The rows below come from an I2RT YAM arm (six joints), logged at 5 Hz.
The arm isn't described. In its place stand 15 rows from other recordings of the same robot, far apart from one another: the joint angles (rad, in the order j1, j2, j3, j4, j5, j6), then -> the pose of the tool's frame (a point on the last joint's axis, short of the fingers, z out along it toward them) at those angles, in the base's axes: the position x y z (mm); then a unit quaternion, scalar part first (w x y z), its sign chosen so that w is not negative.
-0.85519 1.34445 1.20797 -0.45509 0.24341 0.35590 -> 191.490 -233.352 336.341 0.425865 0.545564 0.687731 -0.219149
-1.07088 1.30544 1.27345 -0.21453 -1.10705 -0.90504 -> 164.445 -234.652 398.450 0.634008 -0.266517 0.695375 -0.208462
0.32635 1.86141 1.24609 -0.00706 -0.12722 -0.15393 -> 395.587 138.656 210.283 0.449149 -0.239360 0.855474 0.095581
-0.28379 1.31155 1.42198 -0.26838 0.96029 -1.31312 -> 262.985 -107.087 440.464 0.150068 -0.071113 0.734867 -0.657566
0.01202 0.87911 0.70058 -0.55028 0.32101 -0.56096 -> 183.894 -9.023 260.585 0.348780 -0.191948 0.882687 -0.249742
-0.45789 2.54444 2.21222 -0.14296 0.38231 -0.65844 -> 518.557 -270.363 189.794 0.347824 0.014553 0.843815 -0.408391
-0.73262 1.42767 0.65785 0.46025 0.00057 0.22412 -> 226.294 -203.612 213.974 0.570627 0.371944 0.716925 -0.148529
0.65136 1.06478 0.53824 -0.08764 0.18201 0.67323 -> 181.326 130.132 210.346 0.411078 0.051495 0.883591 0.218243
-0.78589 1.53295 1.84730 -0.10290 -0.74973 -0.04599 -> 244.935 -210.851 531.124 0.755043 -0.054036 0.648289 -0.081923
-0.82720 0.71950 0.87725 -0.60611 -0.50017 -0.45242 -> 113.298 -97.968 339.604 0.538763 0.023402 0.830449 -0.139790
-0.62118 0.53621 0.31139 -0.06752 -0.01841 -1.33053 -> 122.527 -86.885 220.662 0.340461 -0.283854 0.750666 -0.489912
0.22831 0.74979 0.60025 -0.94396 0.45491 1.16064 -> 126.938 13.437 222.108 0.317186 0.473094 0.821666 -0.020972
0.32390 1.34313 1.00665 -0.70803 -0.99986 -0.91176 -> 235.355 110.611 265.812 0.352591 -0.592515 0.618523 0.376875
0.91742 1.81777 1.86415 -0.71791 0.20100 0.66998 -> 255.925 322.612 373.040 0.367655 -0.067304 0.894594 0.244950
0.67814 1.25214 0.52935 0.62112 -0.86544 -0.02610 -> 183.364 182.523 237.293 0.476761 -0.496182 0.535446 0.489693
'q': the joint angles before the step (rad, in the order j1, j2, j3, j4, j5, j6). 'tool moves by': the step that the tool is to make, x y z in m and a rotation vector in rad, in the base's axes. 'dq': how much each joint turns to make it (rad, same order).
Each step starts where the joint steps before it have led.
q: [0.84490 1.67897 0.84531 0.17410 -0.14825 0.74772]
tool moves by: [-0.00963 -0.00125 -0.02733 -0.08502 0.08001 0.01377]
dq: [0.01903 0.04942 -0.02970 -0.03652 0.00098 0.00692]
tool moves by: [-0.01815 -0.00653 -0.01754 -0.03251 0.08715 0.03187]
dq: [0.02572 -0.00037 -0.06282 -0.01372 -0.03780 0.02763]
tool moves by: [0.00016 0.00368 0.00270 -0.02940 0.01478 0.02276]
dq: [0.00620 0.00484 0.03317 -0.06375 -0.00540 -0.01743]
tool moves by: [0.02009 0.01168 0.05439 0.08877 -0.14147 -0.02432]
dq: [-0.02008 -0.07230 0.12473 -0.04452 0.04161 -0.03414]
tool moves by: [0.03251 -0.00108 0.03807 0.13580 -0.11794 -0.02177]
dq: [-0.07443 -0.00737 0.09240 0.07511 -0.04367 -0.02955]
